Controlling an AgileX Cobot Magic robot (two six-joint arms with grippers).
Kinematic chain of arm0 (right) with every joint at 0, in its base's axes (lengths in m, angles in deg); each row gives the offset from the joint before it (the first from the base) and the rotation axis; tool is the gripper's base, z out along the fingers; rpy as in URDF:
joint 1: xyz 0 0 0.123 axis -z
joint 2: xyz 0 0 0 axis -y
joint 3: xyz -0.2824 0 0.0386 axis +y
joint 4: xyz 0.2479 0 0.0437 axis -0.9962 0 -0.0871
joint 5: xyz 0 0 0 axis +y
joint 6: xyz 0.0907 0 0.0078 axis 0.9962 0 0.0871
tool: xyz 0 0 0 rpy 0 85 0
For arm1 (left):
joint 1: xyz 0 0 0.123 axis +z
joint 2: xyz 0 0 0 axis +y
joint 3: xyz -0.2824 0 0.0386 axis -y
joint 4: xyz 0.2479 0 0.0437 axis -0.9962 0 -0.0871
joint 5: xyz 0 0 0 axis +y
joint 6: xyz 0.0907 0 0.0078 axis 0.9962 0 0.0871
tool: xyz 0 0 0 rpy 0 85 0
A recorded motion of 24 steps. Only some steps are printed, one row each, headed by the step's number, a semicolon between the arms.
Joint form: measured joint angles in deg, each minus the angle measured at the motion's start. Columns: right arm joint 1, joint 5, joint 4, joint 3, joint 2, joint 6; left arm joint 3, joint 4, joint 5, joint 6, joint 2, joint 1.
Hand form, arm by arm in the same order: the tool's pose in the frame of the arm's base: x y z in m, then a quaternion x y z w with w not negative. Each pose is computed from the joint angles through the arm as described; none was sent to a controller.
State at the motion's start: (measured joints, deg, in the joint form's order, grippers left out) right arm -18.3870 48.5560 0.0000 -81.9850 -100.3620 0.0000; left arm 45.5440 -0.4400 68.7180 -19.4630 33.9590 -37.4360
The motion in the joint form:
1: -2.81 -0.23 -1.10 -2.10 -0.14 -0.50; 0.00 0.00 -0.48 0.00 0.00 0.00
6: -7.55 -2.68 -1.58 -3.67 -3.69 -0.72; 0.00 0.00 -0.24 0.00 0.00 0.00
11: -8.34 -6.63 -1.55 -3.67 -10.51 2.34; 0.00 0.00 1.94 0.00 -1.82 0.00
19: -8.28 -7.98 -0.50 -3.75 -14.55 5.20; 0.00 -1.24 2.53 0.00 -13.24 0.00
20: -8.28 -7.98 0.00 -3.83 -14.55 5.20; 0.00 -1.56 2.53 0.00 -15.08 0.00
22: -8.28 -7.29 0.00 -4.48 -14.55 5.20; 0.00 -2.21 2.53 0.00 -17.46 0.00
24: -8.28 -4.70 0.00 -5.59 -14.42 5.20; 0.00 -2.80 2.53 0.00 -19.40 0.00
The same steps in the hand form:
1: 0.3588 0.1405 0.2868 -0.17747 0.94885 0.05533 0.25518; 0.0622 -0.0468 0.3339 0.14770 0.93290 -0.15308 0.29060
6: 0.3602 0.1772 0.2725 -0.21582 0.93973 0.06962 0.25589; 0.0619 -0.0466 0.3336 0.14780 0.93358 -0.15213 0.28886
11: 0.3762 0.1913 0.2265 -0.19756 0.95022 0.07123 0.23018; 0.0544 -0.0408 0.3338 0.14783 0.93461 -0.15072 0.28625
19: 0.3844 0.1936 0.1978 -0.17917 0.95923 0.06335 0.20919; 0.0208 -0.0128 0.3425 0.14096 0.90042 -0.18309 0.36857
20: 0.3848 0.1933 0.1982 -0.18171 0.95860 0.06018 0.21080; 0.0155 -0.0081 0.3431 0.13936 0.89383 -0.18761 0.38269
22: 0.3856 0.1937 0.2008 -0.18172 0.95868 0.06009 0.21048; 0.0088 -0.0017 0.3437 0.13683 0.88497 -0.19159 0.40174
24: 0.3849 0.1933 0.2055 -0.18219 0.96115 0.05693 0.19941; 0.0034 0.0035 0.3439 0.13448 0.87748 -0.19433 0.41735

